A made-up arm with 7 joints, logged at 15 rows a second.
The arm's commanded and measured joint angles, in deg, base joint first. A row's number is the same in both.
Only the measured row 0 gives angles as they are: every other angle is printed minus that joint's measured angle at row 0.
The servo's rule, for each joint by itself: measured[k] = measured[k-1] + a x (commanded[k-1-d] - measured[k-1]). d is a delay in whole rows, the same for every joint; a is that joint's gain. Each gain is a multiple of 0.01, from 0.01 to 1. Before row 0 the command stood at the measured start. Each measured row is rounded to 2 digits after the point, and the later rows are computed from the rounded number. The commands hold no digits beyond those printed.
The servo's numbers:
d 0
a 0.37 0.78 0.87 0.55 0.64 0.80 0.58
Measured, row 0:
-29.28 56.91 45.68 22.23 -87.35 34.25 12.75
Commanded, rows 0 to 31:
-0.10 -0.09 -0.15 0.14 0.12 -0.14 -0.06
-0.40 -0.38 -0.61 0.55 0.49 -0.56 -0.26
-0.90 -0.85 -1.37 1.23 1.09 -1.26 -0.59
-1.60 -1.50 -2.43 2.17 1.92 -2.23 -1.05
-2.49 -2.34 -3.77 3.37 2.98 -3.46 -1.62
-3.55 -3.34 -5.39 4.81 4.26 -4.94 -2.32
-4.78 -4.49 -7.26 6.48 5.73 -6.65 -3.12
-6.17 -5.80 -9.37 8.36 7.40 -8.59 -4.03
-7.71 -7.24 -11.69 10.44 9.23 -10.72 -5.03
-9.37 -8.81 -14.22 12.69 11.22 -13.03 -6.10
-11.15 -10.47 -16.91 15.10 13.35 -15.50 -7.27
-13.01 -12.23 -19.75 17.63 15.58 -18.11 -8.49
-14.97 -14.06 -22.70 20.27 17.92 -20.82 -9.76
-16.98 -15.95 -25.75 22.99 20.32 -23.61 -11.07
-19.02 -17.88 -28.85 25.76 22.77 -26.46 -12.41
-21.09 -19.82 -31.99 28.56 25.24 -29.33 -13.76
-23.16 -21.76 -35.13 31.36 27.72 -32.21 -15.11
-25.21 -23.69 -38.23 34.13 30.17 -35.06 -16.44
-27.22 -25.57 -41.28 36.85 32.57 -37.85 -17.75
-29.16 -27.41 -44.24 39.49 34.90 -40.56 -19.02
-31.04 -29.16 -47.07 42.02 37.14 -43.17 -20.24
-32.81 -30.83 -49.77 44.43 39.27 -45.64 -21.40
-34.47 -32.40 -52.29 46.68 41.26 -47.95 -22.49
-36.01 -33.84 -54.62 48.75 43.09 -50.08 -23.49
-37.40 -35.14 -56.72 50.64 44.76 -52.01 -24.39
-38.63 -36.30 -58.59 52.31 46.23 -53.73 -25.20
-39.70 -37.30 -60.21 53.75 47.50 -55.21 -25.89
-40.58 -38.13 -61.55 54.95 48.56 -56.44 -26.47
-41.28 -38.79 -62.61 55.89 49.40 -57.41 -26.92
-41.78 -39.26 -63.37 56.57 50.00 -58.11 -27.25
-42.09 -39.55 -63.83 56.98 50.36 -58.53 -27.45
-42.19 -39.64 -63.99 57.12 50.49 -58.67 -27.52
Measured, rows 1 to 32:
-0.04 -0.07 -0.13 0.08 0.08 -0.11 -0.03
-0.17 -0.31 -0.55 0.34 0.34 -0.47 -0.16
-0.44 -0.73 -1.26 0.83 0.82 -1.10 -0.41
-0.87 -1.33 -2.28 1.57 1.52 -2.00 -0.78
-1.47 -2.12 -3.58 2.56 2.45 -3.17 -1.27
-2.24 -3.07 -5.15 3.80 3.61 -4.59 -1.88
-3.18 -4.18 -6.99 5.27 4.97 -6.24 -2.60
-4.29 -5.44 -9.06 6.97 6.53 -8.12 -3.43
-5.56 -6.84 -11.35 8.88 8.26 -10.20 -4.36
-6.97 -8.38 -13.85 10.98 10.15 -12.46 -5.37
-8.52 -10.01 -16.51 13.25 12.20 -14.89 -6.47
-10.18 -11.74 -19.33 15.66 14.36 -17.47 -7.64
-11.95 -13.55 -22.26 18.20 16.64 -20.15 -8.87
-13.81 -15.42 -25.30 20.83 19.00 -22.92 -10.15
-15.74 -17.34 -28.39 23.54 21.41 -25.75 -11.46
-17.72 -19.27 -31.52 26.30 23.86 -28.61 -12.79
-19.73 -21.21 -34.66 29.08 26.33 -31.49 -14.14
-21.76 -23.14 -37.77 31.86 28.79 -34.35 -15.47
-23.78 -25.04 -40.82 34.60 31.21 -37.15 -16.79
-25.77 -26.89 -43.80 37.29 33.57 -39.88 -18.08
-27.72 -28.66 -46.64 39.89 35.85 -42.51 -19.33
-29.60 -30.35 -49.36 42.39 38.04 -45.01 -20.53
-31.40 -31.95 -51.91 44.75 40.10 -47.36 -21.67
-33.11 -33.42 -54.27 46.95 42.01 -49.54 -22.73
-34.70 -34.76 -56.40 48.98 43.77 -51.52 -23.69
-36.15 -35.96 -58.31 50.81 45.34 -53.29 -24.57
-37.46 -37.01 -59.96 52.43 46.72 -54.83 -25.34
-38.61 -37.88 -61.34 53.82 47.90 -56.12 -26.00
-39.60 -38.59 -62.44 54.96 48.86 -57.15 -26.53
-40.41 -39.11 -63.25 55.85 49.59 -57.92 -26.95
-41.03 -39.45 -63.75 56.47 50.08 -58.41 -27.24
-41.46 -39.60 -63.96 56.83 50.34 -58.62 -27.40

